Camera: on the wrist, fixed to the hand. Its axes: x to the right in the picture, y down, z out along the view.
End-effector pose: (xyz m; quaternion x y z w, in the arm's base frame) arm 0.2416 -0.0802 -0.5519 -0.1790 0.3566 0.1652 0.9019
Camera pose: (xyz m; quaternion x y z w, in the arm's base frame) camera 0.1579 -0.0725 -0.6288 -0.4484 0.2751 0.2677 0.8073
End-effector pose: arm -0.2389 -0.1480 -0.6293 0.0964 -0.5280 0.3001 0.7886
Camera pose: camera -0.1972 -0.0564 -0.6826 -0.1473 -0.6054 0.1183 0.7732
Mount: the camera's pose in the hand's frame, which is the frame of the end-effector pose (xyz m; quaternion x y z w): -0.0025 0.0582 -0.0979 -0.3099 -0.0136 -0.0026 0.9507
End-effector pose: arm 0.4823 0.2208 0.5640 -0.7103 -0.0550 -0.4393 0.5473
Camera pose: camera 0.4581 0.1180 0.5213 -0.8507 0.0746 -0.4264 0.2983
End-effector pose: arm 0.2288 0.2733 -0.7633 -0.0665 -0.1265 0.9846 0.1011
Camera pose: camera 0.2359 0.2407 -0.8722 -0.0808 -0.4269 0.8974 0.0763
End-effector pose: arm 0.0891 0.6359 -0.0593 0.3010 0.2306 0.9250 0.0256
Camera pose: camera 0.0408 0.5432 -0.1047 0.2902 -0.0670 0.9466 0.1232
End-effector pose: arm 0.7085 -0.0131 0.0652 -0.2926 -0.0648 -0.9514 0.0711
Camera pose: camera 0.6670 -0.0861 -0.0118 0.3130 -0.2315 0.9207 0.0264
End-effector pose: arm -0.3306 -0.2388 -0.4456 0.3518 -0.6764 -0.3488 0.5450
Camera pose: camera -0.2396 -0.2157 -0.3811 0.1626 -0.5415 -0.5474 0.6170
